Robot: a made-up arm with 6 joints.
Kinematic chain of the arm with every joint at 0, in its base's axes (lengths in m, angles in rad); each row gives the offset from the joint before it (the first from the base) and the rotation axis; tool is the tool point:
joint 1: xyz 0 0 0.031 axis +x
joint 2: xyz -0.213 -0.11 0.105 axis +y
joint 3: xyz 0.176 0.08 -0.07 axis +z
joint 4: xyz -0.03 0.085 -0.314 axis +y
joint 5: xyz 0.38 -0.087 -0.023 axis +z
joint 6: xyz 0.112 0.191 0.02 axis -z
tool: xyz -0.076 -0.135 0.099
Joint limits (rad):
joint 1: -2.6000..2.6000
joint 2: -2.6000..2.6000
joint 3: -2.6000..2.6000
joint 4: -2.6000..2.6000
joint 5: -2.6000..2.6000
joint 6: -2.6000..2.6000
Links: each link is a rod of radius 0.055 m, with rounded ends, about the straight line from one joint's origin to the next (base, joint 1, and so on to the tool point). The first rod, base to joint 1, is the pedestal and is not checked.
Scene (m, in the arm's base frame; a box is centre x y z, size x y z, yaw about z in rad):
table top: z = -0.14
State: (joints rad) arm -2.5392 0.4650 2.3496 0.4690 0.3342 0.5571
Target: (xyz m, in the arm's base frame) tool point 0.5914 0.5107 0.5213
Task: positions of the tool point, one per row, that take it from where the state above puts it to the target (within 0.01 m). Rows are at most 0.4 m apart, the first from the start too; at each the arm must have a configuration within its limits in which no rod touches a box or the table.
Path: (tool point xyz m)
1: -0.4196 -0.3109 0.2617
2: -0.2711 -0.3969 0.3229
3: -0.0646 -0.4558 0.3417
4: 0.1812 -0.4466 0.3231
5: 0.4282 -0.3330 0.2920
6: 0.6190 -0.1047 0.2907
7: 0.6895 0.2036 0.3620
8: 0.5914 0.5107 0.5213

